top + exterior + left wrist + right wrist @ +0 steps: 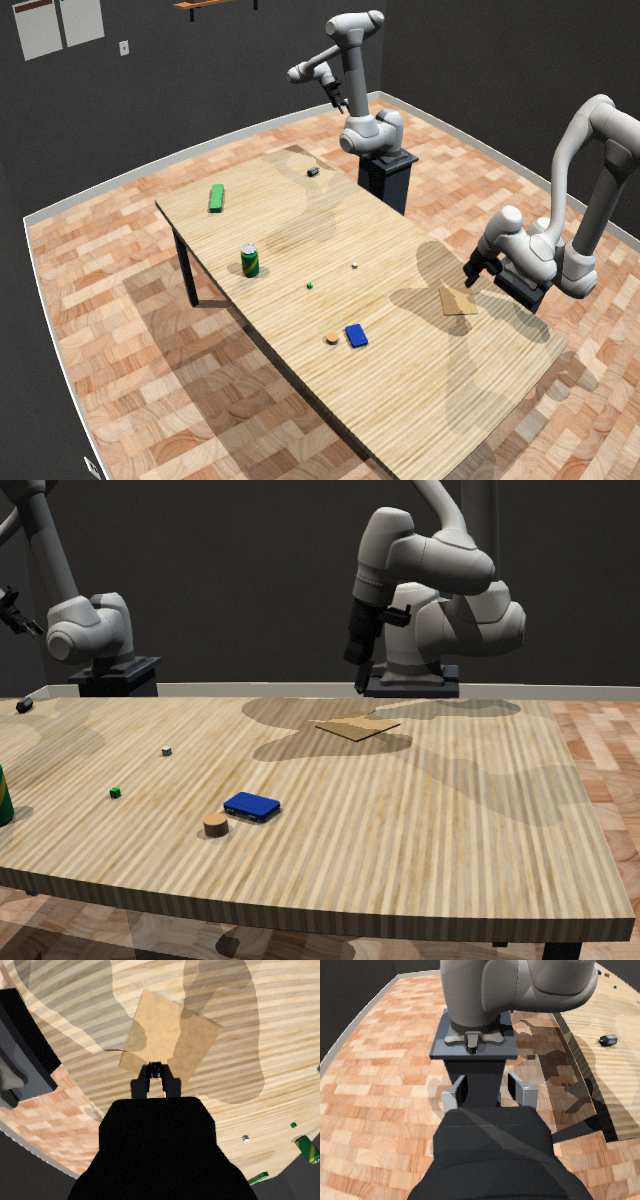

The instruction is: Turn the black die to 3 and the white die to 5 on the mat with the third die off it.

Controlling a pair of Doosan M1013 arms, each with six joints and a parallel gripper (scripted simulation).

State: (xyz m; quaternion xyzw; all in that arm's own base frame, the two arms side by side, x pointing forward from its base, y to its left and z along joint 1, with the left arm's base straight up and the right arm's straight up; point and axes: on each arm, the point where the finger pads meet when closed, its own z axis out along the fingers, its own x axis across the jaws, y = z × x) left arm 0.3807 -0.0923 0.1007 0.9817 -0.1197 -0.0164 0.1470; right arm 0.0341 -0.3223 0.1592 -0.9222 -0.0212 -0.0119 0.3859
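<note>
Right now my left hand is 2 cm above the black die. From my left hand the other things lie so: blue case (46 cm ahead, 7 cm to the right, 9 cm below); tan mat (2 cm ahead, 1 cm to the right, 10 cm below); white die (27 cm ahead, 37 cm to the right, 9 cm below).
</note>
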